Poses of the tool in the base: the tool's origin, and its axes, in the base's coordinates. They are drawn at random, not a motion.
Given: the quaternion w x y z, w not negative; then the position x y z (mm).
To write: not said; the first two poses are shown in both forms.
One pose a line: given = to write
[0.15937, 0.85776, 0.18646, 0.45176, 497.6, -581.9, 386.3] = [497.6, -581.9, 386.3, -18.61, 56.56, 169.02]
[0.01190, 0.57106, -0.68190, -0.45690, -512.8, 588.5, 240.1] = [-512.8, 588.5, 240.1, 114.35, -32.55, -133.69]
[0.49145, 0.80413, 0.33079, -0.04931, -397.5, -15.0, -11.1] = [-397.5, -15.0, -11.1, -36.79, 14.23, 121.89]
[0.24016, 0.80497, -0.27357, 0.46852, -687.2, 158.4, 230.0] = [-687.2, 158.4, 230.0, 58.28, 38.53, 124.72]
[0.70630, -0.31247, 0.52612, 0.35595, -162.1, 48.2, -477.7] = [-162.1, 48.2, -477.7, 76.93, 31.38, -72.89]
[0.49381, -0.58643, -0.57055, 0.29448, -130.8, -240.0, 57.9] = [-130.8, -240.0, 57.9, -65.11, -65.35, -144.34]
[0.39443, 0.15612, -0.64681, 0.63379, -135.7, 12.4, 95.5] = [-135.7, 12.4, 95.5, 132.36, -18.20, 83.08]
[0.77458, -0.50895, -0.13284, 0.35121, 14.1, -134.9, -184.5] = [14.1, -134.9, -184.5, 29.66, -34.28, -57.28]
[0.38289, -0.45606, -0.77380, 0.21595, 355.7, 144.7, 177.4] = [355.7, 144.7, 177.4, -118.28, -52.14, -178.60]
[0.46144, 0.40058, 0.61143, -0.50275, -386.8, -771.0, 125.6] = [-386.8, -771.0, 125.6, -104.87, 9.29, 93.99]
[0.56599, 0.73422, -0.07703, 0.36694, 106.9, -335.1, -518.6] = [106.9, -335.1, -518.6, 36.32, 26.85, 95.79]
